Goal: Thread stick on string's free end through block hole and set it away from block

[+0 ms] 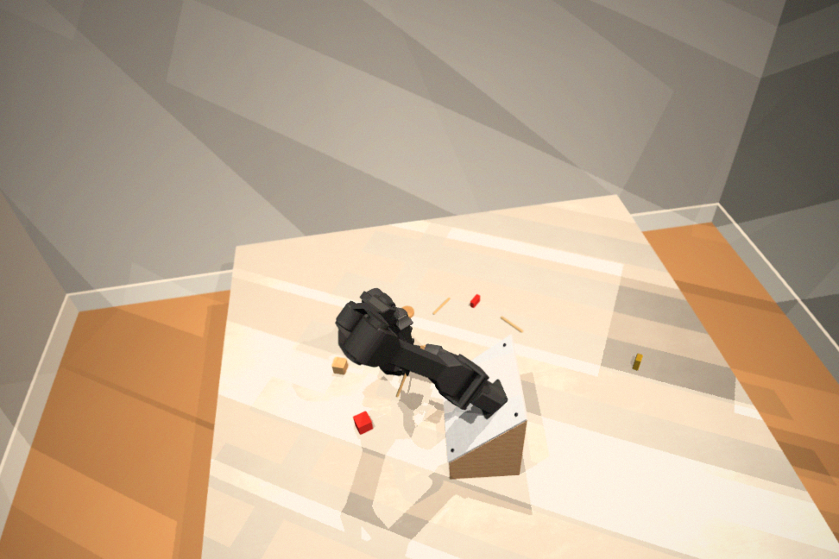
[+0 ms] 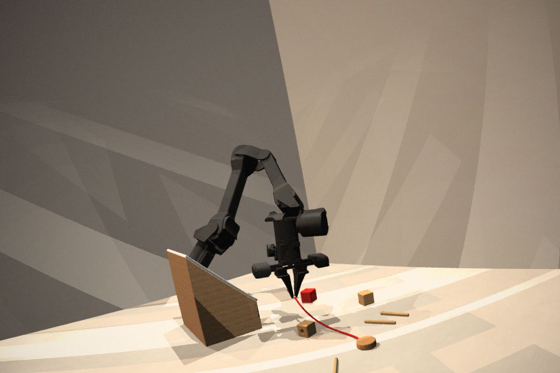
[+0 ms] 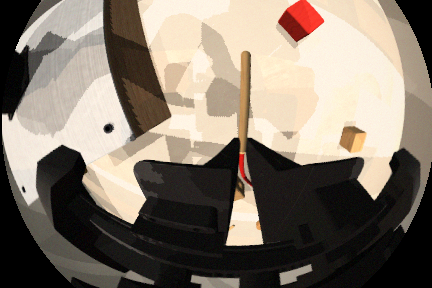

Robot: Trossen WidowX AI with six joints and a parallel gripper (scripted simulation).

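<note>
Now: gripper tip 1 cm to the right of the thin wooden stick and 1 cm past it. Also, from my gripper tip: plain wooden cube (16 cm to the left, 10 cm ahead, 5 cm below); red cube (12 cm to the left, 8 cm behind, 5 cm below); round wooden button (25 cm ahead, 6 cm below, 5 cm to the right).
</note>
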